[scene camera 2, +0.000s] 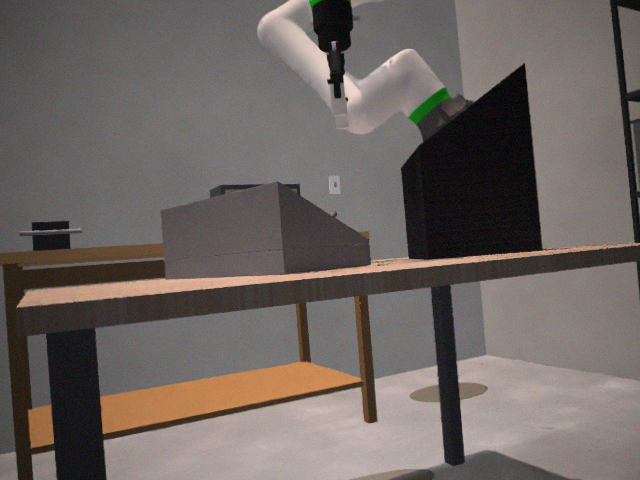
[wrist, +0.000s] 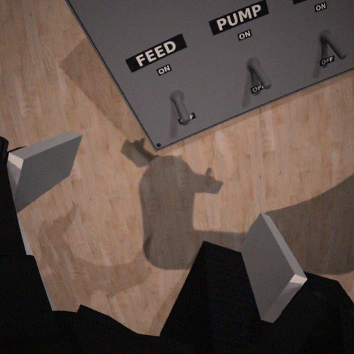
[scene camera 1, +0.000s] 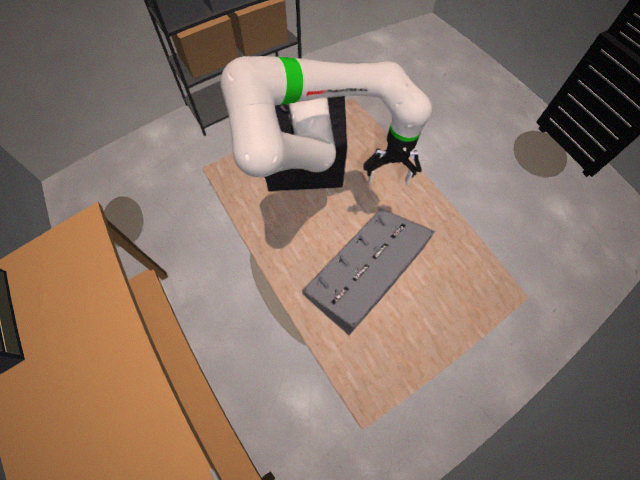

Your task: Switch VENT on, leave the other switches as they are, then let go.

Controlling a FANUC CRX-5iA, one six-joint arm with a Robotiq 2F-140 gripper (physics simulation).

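The grey sloped switch panel (scene camera 1: 387, 268) (scene camera 2: 222, 237) (wrist: 115, 25) stands on the table. In the wrist view the FEED switch (wrist: 180, 107) and the PUMP switch (wrist: 259, 74) tilt toward OFF; a third switch (wrist: 331, 46), its name cut off, also tilts toward OFF. VENT does not show there. In scene camera 1 the lower-left end switch (scene camera 1: 323, 282), farthest from the gripper, is the VENT one; its label is too small to read. My gripper (scene camera 1: 389, 179) (scene camera 2: 341, 124) (wrist: 164, 193) is open and empty, high above the table beside the panel's FEED end, touching nothing.
The wooden table (scene camera 1: 444, 330) (scene camera 2: 206, 294) carries the panel and the black robot pedestal (scene camera 1: 305, 180) (scene camera 2: 475, 191). An orange bench (scene camera 1: 77, 361) stands to the left, a shelf rack (scene camera 1: 198, 116) with brown boxes at the back, and a black drawer cabinet (scene camera 1: 594, 103) at the right.
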